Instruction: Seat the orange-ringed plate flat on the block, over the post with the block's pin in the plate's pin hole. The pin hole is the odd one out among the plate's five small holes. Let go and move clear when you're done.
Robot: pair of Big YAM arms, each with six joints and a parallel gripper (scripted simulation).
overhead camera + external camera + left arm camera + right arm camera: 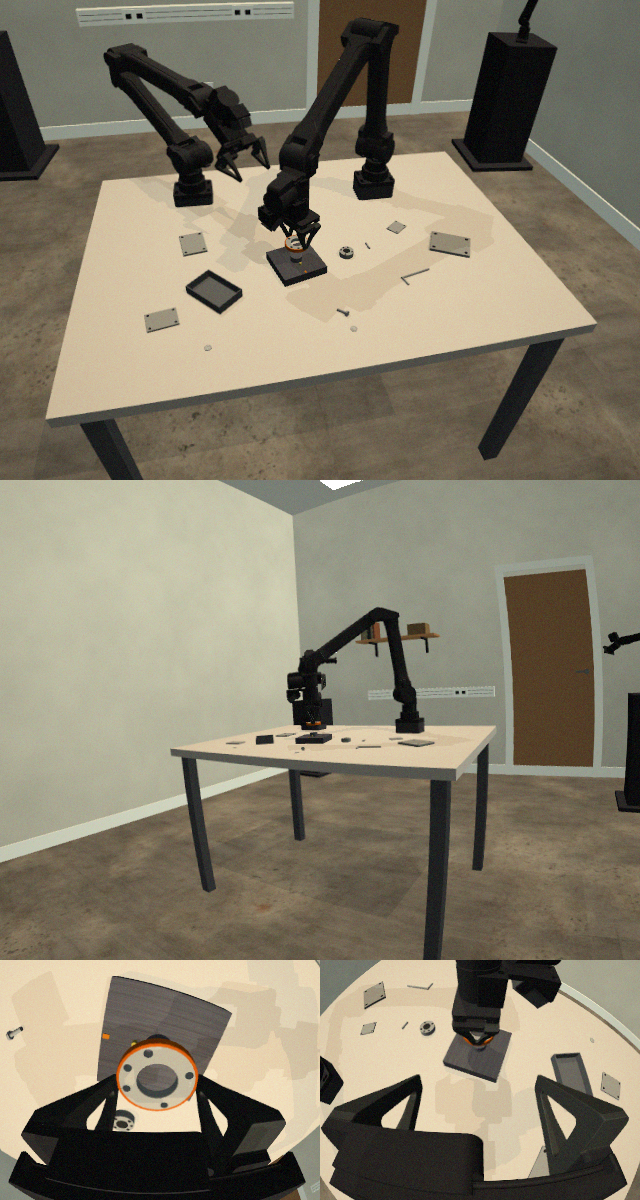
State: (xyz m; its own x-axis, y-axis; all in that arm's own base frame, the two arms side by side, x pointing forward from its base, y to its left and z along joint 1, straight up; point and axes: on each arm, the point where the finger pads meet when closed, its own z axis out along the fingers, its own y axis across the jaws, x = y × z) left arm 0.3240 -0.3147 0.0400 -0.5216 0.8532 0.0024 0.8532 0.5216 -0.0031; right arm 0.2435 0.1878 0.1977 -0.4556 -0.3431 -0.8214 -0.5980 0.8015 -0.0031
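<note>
Now: the dark block 7 cm below my left hand, 3 cm ahead of it and 1 cm to the left of it. The rest, counted from my left hand: dark tray: 22 cm to the right, 9 cm ahead, 8 cm below; then bolt: 19 cm ahead, 10 cm to the left, 8 cm below.
</note>
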